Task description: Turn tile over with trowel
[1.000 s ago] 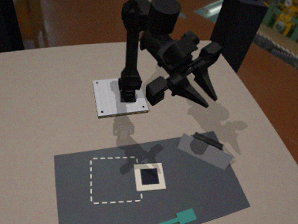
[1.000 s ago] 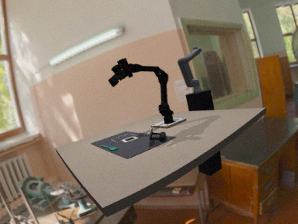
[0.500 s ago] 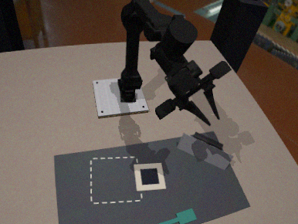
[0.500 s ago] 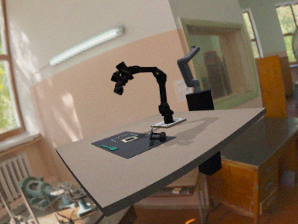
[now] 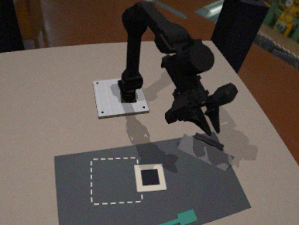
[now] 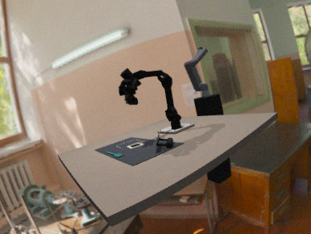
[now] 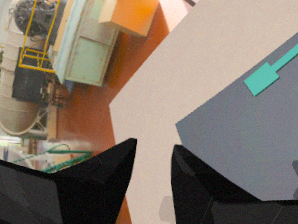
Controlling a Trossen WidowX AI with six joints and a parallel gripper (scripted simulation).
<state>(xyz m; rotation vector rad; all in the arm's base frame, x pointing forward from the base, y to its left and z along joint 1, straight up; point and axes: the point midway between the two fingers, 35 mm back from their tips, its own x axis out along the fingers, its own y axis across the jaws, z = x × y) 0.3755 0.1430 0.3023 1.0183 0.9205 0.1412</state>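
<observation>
The trowel is 130 mm behind my gripper tip, 100 mm to the left of it and 270 mm below it. Also, from my gripper tip: tile 30 mm behind, 120 mm to the right, 290 mm below; then dark mat 110 mm to the right, 320 mm below; then teal strip 130 mm ahead, 70 mm to the right, 290 mm below.
</observation>
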